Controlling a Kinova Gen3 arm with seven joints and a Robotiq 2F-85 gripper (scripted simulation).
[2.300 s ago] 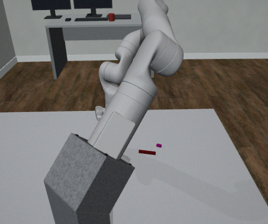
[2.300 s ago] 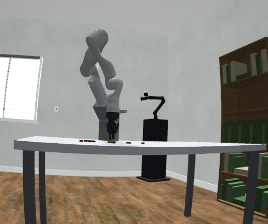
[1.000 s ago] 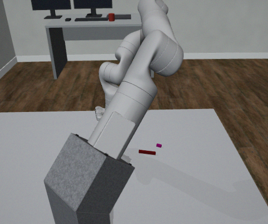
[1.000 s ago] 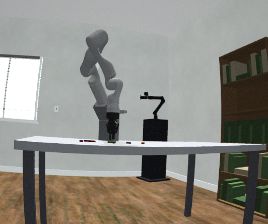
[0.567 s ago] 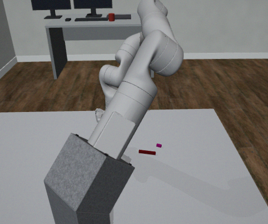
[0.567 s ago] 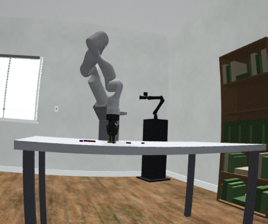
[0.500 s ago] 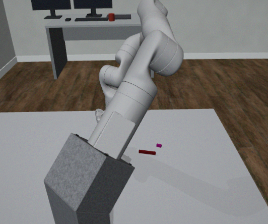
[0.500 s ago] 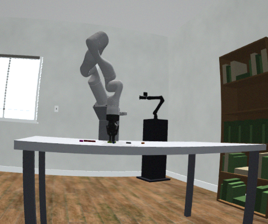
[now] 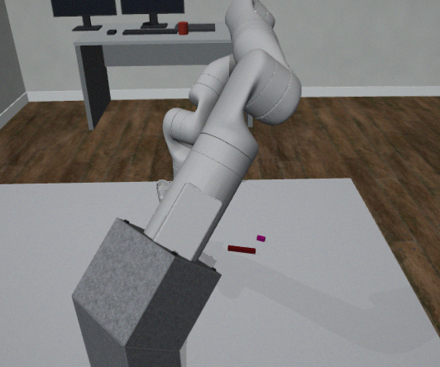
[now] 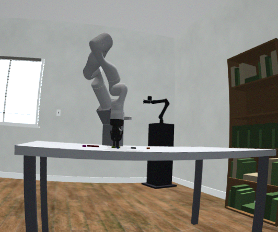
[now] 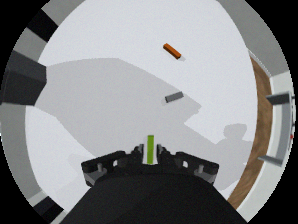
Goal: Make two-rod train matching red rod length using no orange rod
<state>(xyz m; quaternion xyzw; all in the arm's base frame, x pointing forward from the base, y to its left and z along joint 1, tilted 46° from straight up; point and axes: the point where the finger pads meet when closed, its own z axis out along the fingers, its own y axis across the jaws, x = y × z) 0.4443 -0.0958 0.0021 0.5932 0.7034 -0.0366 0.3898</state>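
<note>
My gripper is now 1 cm above the lime rod. From my hand the other things lie so: grey rod (4 cm ahead, 9 cm to the left, 1 cm below); red rod (5 cm behind, 12 cm to the right, 1 cm below); blue rod (7 cm ahead, 2 cm to the right, 1 cm below).
</note>
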